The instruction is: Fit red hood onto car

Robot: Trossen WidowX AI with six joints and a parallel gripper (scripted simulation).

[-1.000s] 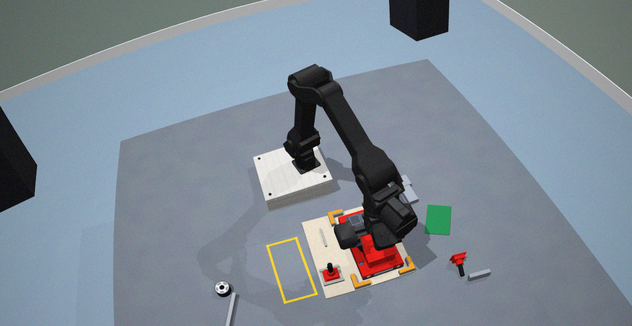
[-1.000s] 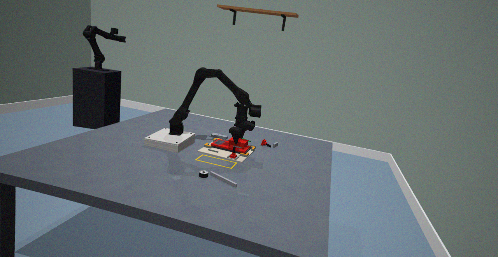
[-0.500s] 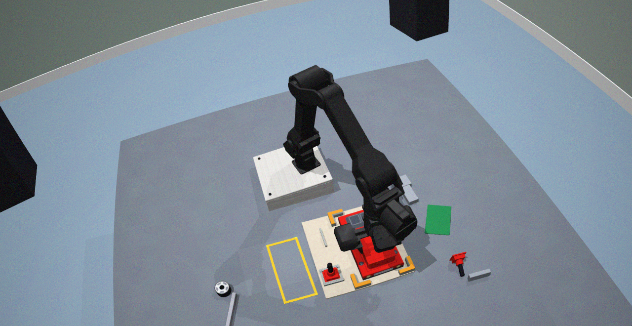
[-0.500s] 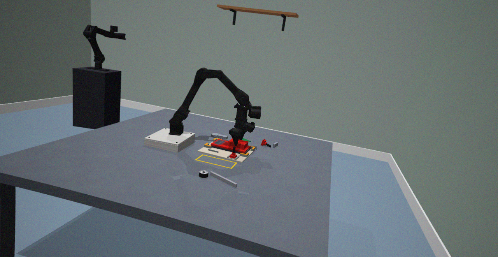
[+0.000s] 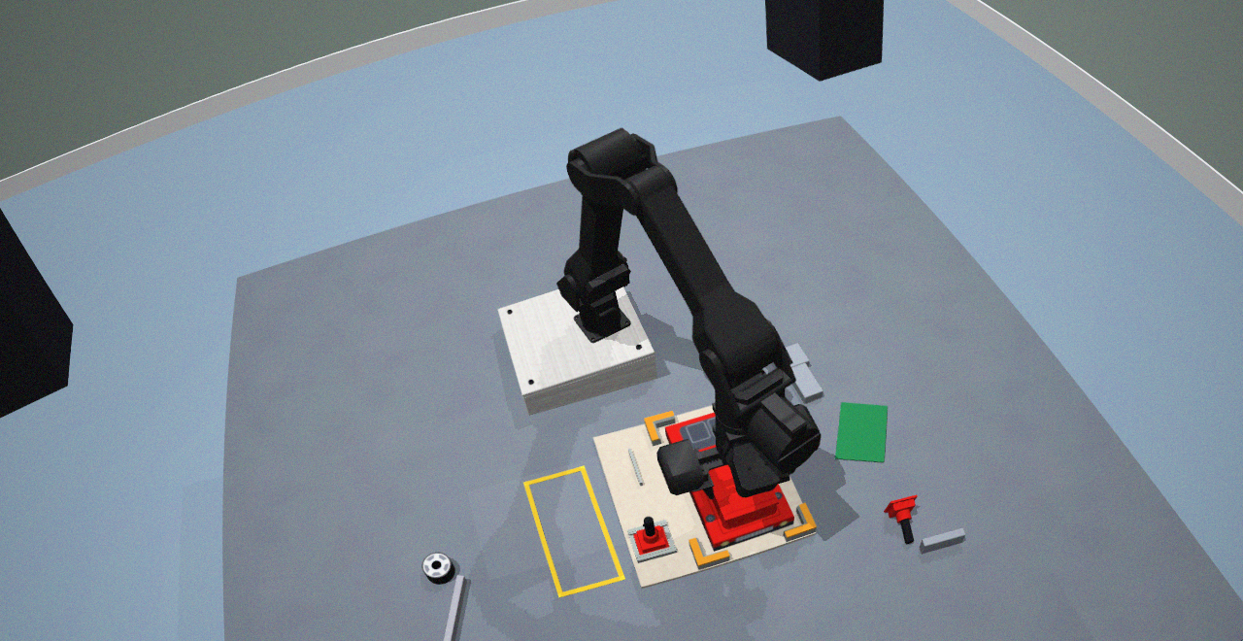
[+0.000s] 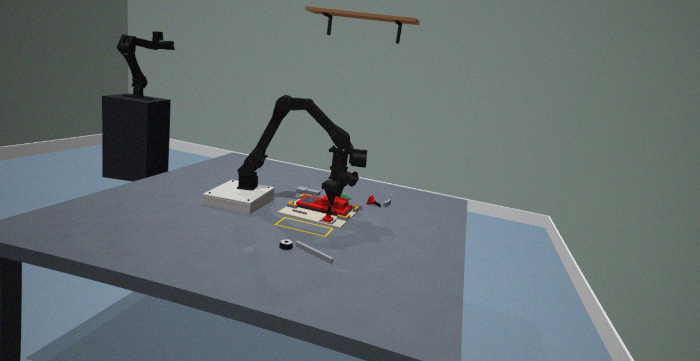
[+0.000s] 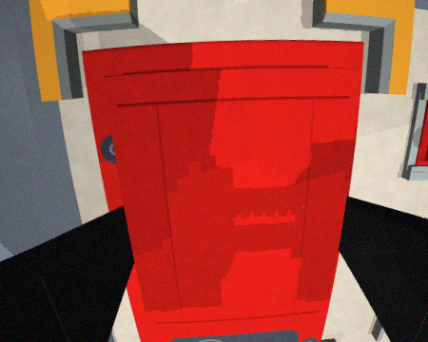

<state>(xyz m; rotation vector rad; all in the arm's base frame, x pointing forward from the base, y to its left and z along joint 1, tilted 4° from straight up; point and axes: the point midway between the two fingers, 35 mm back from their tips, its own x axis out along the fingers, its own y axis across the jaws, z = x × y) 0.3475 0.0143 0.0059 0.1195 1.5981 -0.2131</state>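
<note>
Right now my gripper tip is 1 cm below the red hood. From my gripper tip the other things lie so: grey engine block (1 cm below); green plate (21 cm to the left, 4 cm below); wheel (10 cm behind, 38 cm to the right, 3 cm below).
</note>
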